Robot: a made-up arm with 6 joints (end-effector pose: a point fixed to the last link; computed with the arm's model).
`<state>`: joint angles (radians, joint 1 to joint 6).
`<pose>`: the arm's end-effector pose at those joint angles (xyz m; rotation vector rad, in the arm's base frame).
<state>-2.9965 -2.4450 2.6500 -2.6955 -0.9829 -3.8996</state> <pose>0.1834 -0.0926 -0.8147 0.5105 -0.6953 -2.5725</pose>
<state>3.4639 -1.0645 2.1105 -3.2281 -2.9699 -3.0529</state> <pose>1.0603 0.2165 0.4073 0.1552 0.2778 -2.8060</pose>
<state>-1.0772 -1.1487 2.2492 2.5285 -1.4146 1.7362</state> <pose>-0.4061 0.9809 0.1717 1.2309 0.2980 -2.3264</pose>
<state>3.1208 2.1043 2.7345 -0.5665 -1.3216 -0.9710</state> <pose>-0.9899 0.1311 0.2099 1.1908 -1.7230 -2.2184</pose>
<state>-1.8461 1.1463 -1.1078 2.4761 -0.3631 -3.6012</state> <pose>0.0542 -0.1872 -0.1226 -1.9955 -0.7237 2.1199</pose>
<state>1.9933 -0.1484 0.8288 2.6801 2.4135 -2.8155</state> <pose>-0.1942 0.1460 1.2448 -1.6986 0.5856 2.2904</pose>
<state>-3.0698 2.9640 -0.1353 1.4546 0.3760 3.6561</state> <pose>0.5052 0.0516 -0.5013 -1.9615 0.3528 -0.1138</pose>
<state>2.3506 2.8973 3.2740 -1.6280 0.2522 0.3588</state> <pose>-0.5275 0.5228 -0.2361 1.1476 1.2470 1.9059</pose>
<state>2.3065 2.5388 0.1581 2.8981 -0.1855 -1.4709</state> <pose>-0.0165 -0.1712 -0.7020 1.8961 0.0256 -1.3566</pose>
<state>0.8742 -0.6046 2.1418 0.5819 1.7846 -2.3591</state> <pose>-0.4886 -0.7547 0.7870 1.1635 1.7461 -1.5425</pose>
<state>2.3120 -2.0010 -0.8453 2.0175 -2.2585 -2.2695</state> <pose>0.1934 -0.2951 0.5613 1.7985 0.3777 -0.3830</pose>
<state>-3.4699 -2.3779 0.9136 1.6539 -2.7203 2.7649</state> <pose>0.8967 -0.3169 -0.4256 -0.3727 -1.2617 2.0637</pose>
